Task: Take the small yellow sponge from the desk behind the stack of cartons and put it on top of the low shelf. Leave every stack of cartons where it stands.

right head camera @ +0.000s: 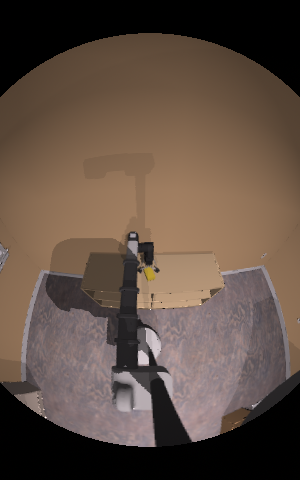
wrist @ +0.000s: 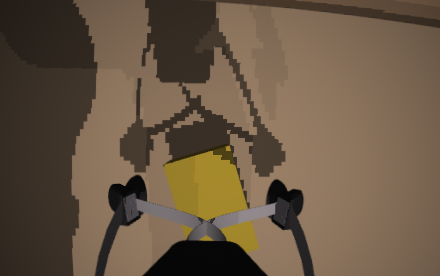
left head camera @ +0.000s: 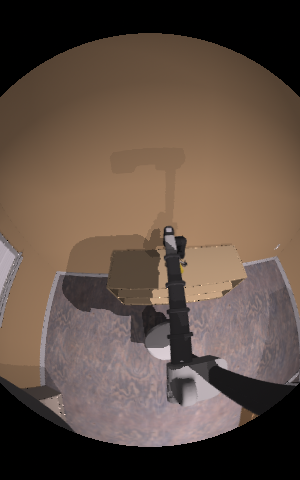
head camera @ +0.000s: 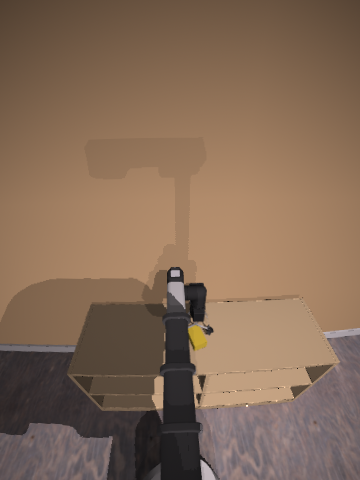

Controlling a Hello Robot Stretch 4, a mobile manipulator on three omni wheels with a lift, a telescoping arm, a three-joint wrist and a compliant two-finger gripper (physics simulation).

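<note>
The small yellow sponge lies on top of the low shelf, near the middle of its length. It is turned a little askew to the gripper. My gripper is open above the sponge. In the wrist view its two fingertips stand wide, one on each side of the sponge, with a gap on both sides. The near end of the sponge is hidden by the gripper body. The arm hides part of the shelf in the head view.
The wall rises behind the shelf. The telescoping arm reaches over the shelf's middle. A brown box-like thing shows at the lower right edge, and a pale boxy piece at the lower left.
</note>
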